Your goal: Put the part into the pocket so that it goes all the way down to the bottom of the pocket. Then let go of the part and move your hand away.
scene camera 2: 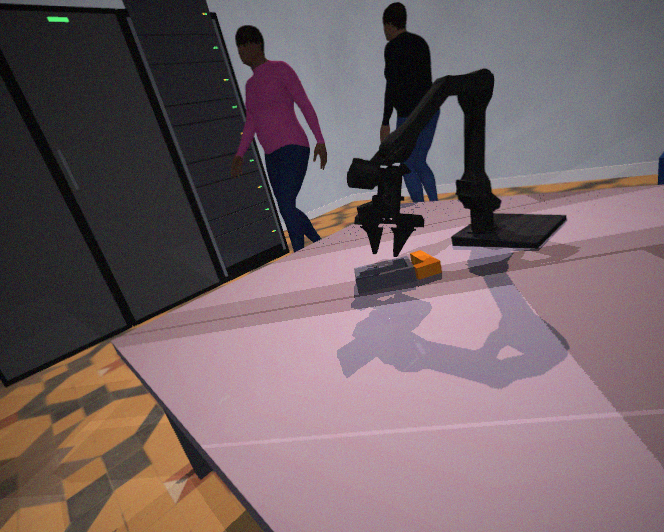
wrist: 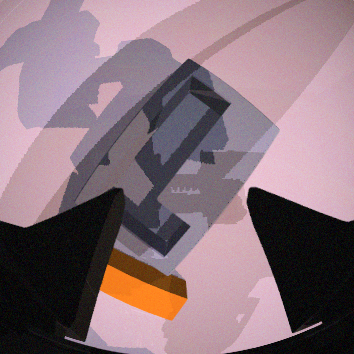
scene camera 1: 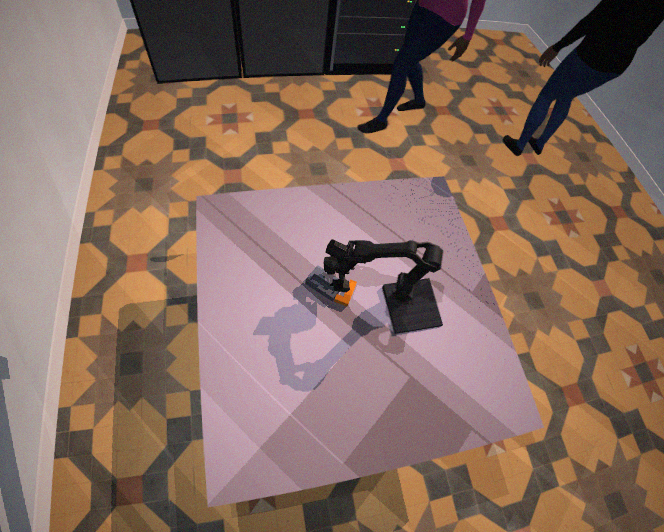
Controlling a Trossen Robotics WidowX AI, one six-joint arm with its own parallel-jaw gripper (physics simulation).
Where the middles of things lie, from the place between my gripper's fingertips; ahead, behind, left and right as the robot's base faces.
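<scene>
The grey pocket block [wrist: 182, 158] is 4 cm below my hand and 2 cm ahead of it. There's also the orange L-shaped block [wrist: 125, 278], and that one's 7 cm to the left of my hand, 5 cm behind it and 4 cm below it.
</scene>
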